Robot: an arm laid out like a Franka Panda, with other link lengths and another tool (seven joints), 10 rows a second.
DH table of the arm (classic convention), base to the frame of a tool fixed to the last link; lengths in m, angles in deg. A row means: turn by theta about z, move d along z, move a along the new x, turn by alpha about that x. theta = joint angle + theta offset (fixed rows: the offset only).
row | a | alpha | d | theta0
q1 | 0 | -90 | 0.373 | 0
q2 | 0 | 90 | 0 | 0
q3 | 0.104 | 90 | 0.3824 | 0
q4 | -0.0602 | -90 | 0 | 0
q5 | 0 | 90 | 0.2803 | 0
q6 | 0.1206 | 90 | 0 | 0
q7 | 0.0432 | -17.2 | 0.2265 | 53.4
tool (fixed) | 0 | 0 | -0.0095 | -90
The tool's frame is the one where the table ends.
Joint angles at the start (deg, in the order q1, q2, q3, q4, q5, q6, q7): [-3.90 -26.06 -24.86 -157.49 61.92 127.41 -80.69]
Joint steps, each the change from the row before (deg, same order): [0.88 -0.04 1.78 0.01 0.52 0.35 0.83]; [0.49 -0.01 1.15 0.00 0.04 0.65 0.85]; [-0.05 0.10 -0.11 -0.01 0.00 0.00 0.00]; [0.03 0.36 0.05 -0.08 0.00 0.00 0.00]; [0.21 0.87 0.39 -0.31 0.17 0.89 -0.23]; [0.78 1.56 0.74 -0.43 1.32 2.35 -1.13]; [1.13 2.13 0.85 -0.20 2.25 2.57 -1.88]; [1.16 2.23 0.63 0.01 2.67 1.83 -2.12]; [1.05 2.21 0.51 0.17 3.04 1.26 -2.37]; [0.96 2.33 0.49 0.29 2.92 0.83 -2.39]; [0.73 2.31 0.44 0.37 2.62 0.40 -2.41]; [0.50 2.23 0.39 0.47 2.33 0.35 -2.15]
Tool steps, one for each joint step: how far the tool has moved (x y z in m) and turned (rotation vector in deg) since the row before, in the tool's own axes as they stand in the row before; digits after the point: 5 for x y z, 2 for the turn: [0.01108 -0.00601 0.00793 1.01 -0.53 -0.97]; [0.00522 -0.00250 0.00427 0.38 -0.75 -0.35]; [-0.00110 0.00054 0.00005 0.00 -0.01 0.19]; [-0.00126 -0.00020 0.00264 0.32 -0.26 0.16]; [-0.00365 0.00080 0.00631 0.19 -1.06 0.23]; [-0.00446 0.00380 0.00982 -0.51 -1.58 0.20]; [-0.00273 0.00492 0.01223 -0.62 -1.53 -0.01]; [-0.00104 0.00369 0.01270 -0.28 -0.99 0.00]; [0.00009 0.00299 0.01229 -0.18 -0.51 0.03]; [0.00048 0.00208 0.01318 0.07 -0.48 -0.09]; [0.00045 0.00156 0.01296 0.20 -0.41 -0.25]; [-0.00045 0.00252 0.01162 0.07 -0.46 -0.09]
